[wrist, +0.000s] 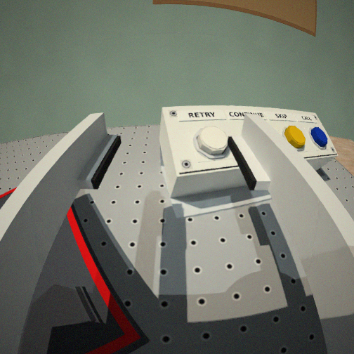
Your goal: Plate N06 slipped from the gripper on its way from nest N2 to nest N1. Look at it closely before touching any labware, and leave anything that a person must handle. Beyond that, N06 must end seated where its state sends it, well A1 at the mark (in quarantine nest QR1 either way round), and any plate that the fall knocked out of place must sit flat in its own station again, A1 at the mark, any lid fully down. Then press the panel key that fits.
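Observation:
My gripper [173,125] is shut as far as it goes, with its two black-padded fingers standing apart and no object between them. The key panel [172,142] stands beyond the fingers, right of centre. Its white RETRY key [212,139] shows between the fingers, close to the right one. The yellow SKIP key [295,136] and the blue CALL key [319,136] show to the right of that finger. The CONTINUE key is hidden behind the right finger, which also covers part of its label. Plate N06, the nests and other labware cannot be made out in this view.
A perforated grey deck [142,172] lies under the gripper and around the panel, with shadows across it. A dark area with a red border line [90,255] is at the lower left, partly behind the left finger. A green wall [100,60] with a brown shape [270,12] is behind.

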